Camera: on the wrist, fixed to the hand. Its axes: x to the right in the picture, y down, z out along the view.
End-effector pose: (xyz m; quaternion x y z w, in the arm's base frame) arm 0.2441 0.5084 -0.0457 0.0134 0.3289 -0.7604 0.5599
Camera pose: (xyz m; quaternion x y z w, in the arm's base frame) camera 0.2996 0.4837 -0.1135 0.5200 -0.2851 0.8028 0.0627
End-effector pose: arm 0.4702 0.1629 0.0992 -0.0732 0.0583 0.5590 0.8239
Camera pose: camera 0.4011 0.2139 0.0691 -0.1616 -0.3325 -0.1528 0.9165
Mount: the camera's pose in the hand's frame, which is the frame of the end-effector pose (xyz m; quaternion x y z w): 0.0265 0.0845 -0.0211 -0.2430 -0.2259 -0.6720 0.6621
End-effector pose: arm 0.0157 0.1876 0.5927 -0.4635 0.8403 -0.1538 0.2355
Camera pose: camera -0.0675 0.2101 0.5635 -0.9635 0.2291 0.0488 0.1298
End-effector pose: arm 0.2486 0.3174 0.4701 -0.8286 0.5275 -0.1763 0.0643
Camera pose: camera 0.1792 0.2585 0.4709 0.9585 0.1792 -0.1554 0.1581
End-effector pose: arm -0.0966 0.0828 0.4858 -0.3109 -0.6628 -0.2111 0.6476
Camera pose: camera -0.0225 0.1327 0.5032 0.0345 -0.7428 -0.6658 0.0616
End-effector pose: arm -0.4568 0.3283 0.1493 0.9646 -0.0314 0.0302 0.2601
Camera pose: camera -0.4377 0.2648 0.2117 0.6034 0.5613 -0.3803 0.4198
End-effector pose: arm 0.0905 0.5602 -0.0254 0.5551 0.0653 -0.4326 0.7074
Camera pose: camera 0.1729 0.5645 0.0131 0.0540 0.3616 -0.8713 0.3273
